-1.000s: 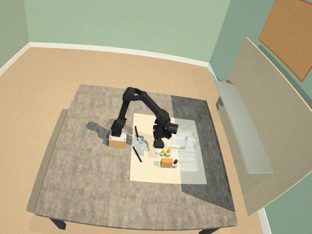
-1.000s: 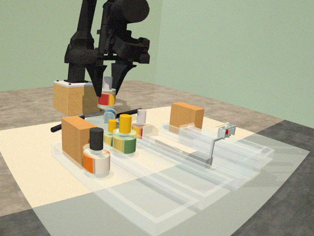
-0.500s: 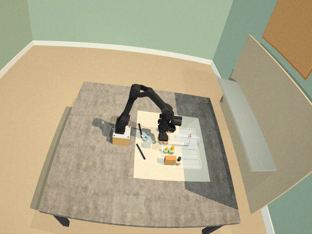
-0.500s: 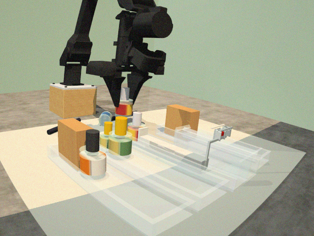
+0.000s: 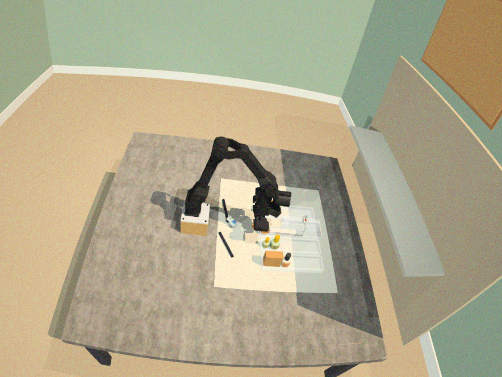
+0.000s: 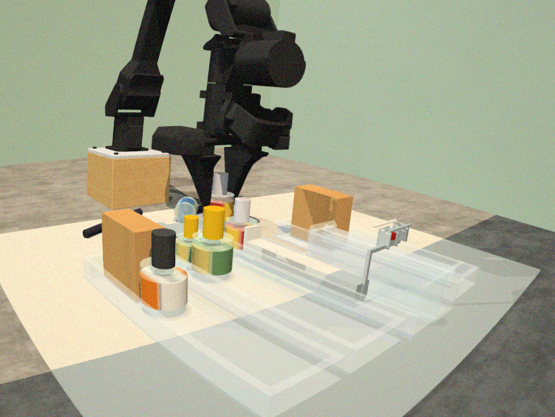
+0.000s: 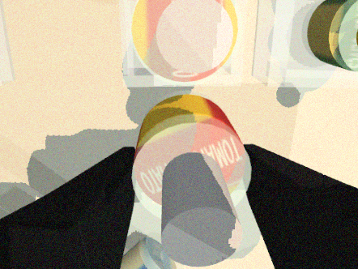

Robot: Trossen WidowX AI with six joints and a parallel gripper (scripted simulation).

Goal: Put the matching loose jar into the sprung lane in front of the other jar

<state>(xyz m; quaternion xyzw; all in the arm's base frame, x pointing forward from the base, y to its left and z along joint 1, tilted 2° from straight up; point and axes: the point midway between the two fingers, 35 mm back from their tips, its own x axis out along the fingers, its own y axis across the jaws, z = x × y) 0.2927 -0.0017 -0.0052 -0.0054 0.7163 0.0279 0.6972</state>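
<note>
Now: gripper tip 19 cm short of the clear sprung lane, 3 cm to the right of it and 3 cm above it.
</note>
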